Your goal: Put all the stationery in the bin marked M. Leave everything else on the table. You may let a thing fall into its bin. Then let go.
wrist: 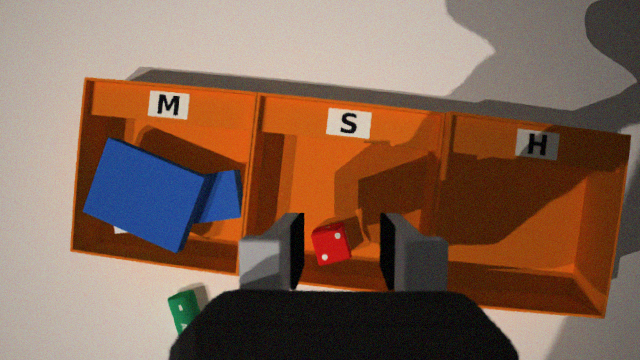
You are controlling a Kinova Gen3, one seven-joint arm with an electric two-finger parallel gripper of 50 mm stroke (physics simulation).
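Places are measured from the arm's base along level axes (x up, y back, z right), in millimetres.
Where they show: gripper, fingertip midpoint: (342, 239).
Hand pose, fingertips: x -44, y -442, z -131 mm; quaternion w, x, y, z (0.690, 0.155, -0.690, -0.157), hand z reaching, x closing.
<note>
Each offset is from my fingertips to the top centre of the thing. "spot": to the spot under its first point.
An orange three-part bin tray @(dx -13, dy -14, dz -7 mm) (350, 99) shows in the wrist view, its compartments labelled M, S and H. A blue flat block-like thing @(dx -22, dy +26, dz -91 mm) (145, 192) lies tilted in compartment M, over a smaller blue piece @(dx -32, dy +25, dz -79 mm) (221, 197); a bit of something white @(spot: dx -32, dy +50, dz -98 mm) (120, 230) shows under its lower edge. A red die @(dx -29, dy +10, dz -1 mm) (331, 244) with white dots lies in compartment S, near its lower wall. My gripper (342, 239) is partly open and empty, above compartment S, with the die showing below between its fingertips.
A green battery-like cylinder @(dx -38, dy +89, dz -43 mm) (183, 310) lies on the table below compartment M, partly hidden by the gripper body. Compartment walls and dividers stand up around the fingers' area. Dark shadows fall across compartments S and H and the table at the upper right.
</note>
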